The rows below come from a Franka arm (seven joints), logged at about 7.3 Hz.
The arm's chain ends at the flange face. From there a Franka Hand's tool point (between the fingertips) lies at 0.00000 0.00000 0.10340 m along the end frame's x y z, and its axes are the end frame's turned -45 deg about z.
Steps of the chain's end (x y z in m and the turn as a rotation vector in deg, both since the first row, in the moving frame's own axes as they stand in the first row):
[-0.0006 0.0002 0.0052 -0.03 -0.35 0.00]
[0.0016 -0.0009 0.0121 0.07 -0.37 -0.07]
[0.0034 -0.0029 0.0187 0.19 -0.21 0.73]
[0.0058 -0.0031 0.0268 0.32 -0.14 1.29]
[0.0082 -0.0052 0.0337 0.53 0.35 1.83]
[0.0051 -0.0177 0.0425 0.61 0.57 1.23]
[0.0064 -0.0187 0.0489 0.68 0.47 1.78]
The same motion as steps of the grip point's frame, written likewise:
[-0.0011 -0.0007 0.0052 0.23 -0.27 0.00]
[0.0014 -0.0001 0.0121 0.31 -0.21 -0.07]
[0.0044 -0.0002 0.0187 0.28 -0.01 0.73]
[0.0065 0.0013 0.0268 0.33 0.13 1.29]
[0.0106 0.0019 0.0337 0.13 0.62 1.83]
[0.0176 -0.0089 0.0425 0.03 0.83 1.23]
[0.0192 -0.0089 0.0489 0.15 0.81 1.78]

